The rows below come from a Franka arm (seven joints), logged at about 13 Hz.
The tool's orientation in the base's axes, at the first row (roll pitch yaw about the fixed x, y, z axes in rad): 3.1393, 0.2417, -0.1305
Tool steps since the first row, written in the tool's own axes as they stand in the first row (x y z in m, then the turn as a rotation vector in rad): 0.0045, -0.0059, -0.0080, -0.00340, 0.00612, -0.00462; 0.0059, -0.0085, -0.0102, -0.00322, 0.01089, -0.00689; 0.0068, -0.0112, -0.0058, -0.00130, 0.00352, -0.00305; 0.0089, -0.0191, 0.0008, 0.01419, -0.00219, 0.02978; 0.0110, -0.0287, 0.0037, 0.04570, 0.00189, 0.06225; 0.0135, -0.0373, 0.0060, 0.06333, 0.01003, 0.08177; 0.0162, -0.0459, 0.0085, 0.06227, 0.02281, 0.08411; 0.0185, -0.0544, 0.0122, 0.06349, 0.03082, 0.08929; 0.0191, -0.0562, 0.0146, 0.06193, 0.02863, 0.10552; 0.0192, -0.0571, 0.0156, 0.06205, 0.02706, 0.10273; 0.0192, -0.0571, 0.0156, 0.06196, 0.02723, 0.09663; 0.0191, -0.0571, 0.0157, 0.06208, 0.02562, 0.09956; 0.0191, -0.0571, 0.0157, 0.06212, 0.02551, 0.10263
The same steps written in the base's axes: 0.0070, 0.0051, 0.0067, -0.00297, -0.00577, 0.00531; 0.0092, 0.0074, 0.0085, -0.00287, -0.01059, 0.00748; 0.0094, 0.0101, 0.0040, -0.00098, -0.00341, 0.00328; 0.0109, 0.0178, -0.0029, 0.00687, 0.00124, -0.03232; 0.0134, 0.0272, -0.0063, 0.02896, -0.00585, -0.07137; 0.0164, 0.0355, -0.0091, 0.04024, -0.01559, -0.09453; 0.0195, 0.0437, -0.0122, 0.03700, -0.02806, -0.09652; 0.0220, 0.0520, -0.0164, 0.03591, -0.03600, -0.10182; 0.0222, 0.0537, -0.0189, 0.03084, -0.03317, -0.11721; 0.0222, 0.0546, -0.0199, 0.03182, -0.03171, -0.11454; 0.0222, 0.0546, -0.0199, 0.03316, -0.03204, -0.10859; 0.0221, 0.0547, -0.0199, 0.03279, -0.03037, -0.11147; 0.0221, 0.0547, -0.0199, 0.03211, -0.03018, -0.11446
